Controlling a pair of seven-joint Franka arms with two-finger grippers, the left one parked.
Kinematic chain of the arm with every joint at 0, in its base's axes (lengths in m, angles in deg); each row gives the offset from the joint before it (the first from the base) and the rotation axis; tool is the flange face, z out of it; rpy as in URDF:
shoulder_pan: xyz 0 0 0.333 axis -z
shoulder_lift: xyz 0 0 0 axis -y
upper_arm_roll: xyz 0 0 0.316 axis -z
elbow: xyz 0.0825 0 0 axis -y
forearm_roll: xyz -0.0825 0 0.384 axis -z
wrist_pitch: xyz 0 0 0 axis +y
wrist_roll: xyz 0.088 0 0 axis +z
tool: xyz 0 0 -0.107 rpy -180 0 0
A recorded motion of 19 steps. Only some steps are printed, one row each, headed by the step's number.
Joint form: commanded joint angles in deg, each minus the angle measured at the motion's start. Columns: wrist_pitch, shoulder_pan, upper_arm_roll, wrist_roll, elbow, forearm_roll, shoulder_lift.
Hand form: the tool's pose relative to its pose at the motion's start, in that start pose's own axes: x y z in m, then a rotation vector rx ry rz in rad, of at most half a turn. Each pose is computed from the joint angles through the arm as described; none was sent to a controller.
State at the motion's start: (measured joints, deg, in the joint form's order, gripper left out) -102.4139 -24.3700 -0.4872 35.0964 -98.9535 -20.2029 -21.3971
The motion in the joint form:
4: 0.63 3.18 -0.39 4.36 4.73 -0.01 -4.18
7: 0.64 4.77 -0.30 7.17 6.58 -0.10 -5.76
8: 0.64 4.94 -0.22 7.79 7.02 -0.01 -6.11
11: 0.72 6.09 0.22 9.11 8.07 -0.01 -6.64
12: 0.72 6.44 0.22 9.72 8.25 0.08 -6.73
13: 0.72 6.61 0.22 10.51 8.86 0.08 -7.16
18: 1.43 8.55 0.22 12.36 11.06 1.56 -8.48
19: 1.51 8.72 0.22 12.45 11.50 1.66 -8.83
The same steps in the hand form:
4: 0.0038 0.0382 -0.0064 0.0084 0.0221 -0.0358
7: 0.0016 0.0584 -0.0116 0.0080 0.0394 -0.0596
8: 0.0017 0.0619 -0.0125 0.0055 0.0412 -0.0672
11: -0.0041 0.0769 -0.0210 -0.0009 0.0568 -0.0680
12: -0.0057 0.0804 -0.0228 -0.0030 0.0596 -0.0739
13: -0.0047 0.0833 -0.0239 -0.0051 0.0632 -0.0860
18: -0.0125 0.1053 -0.0339 -0.0240 0.0621 -0.0971
19: -0.0124 0.1080 -0.0343 -0.0251 0.0622 -0.0967

